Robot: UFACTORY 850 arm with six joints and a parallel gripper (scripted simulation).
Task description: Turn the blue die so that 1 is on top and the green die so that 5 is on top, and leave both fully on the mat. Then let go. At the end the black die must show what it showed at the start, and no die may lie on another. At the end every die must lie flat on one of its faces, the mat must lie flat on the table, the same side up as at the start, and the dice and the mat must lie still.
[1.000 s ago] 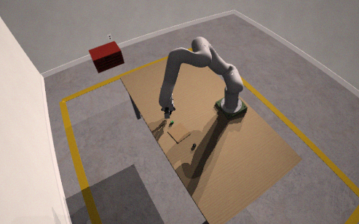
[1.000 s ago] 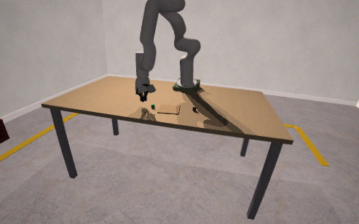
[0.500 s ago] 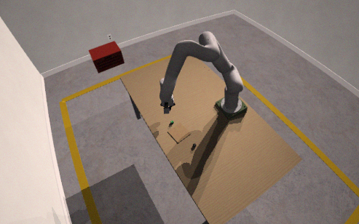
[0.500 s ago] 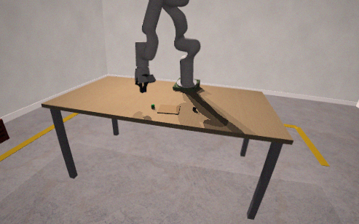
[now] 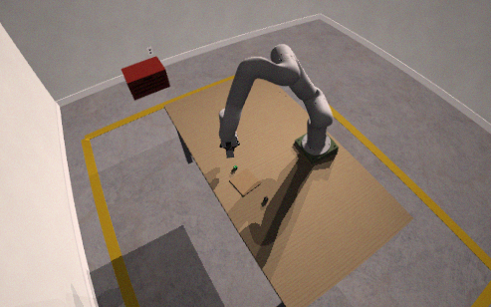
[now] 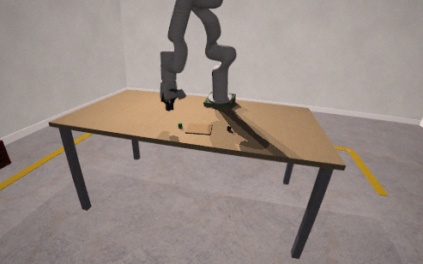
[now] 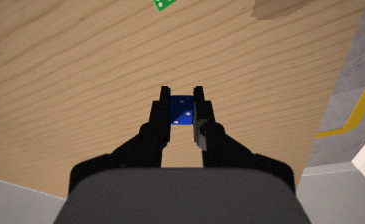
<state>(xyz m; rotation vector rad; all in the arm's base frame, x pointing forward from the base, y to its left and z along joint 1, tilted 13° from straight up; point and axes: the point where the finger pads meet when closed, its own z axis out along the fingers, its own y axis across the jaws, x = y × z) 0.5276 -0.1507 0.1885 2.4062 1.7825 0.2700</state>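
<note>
Now: hand 10 mm to the left of the blue die and 10 mm above it. The rest, counted from my hand: mat: 10 mm behind, 180 mm to the left, 110 mm below; then black die: 70 mm behind, 350 mm to the left, 100 mm below; then green die: 70 mm to the left, 100 mm below.
</note>
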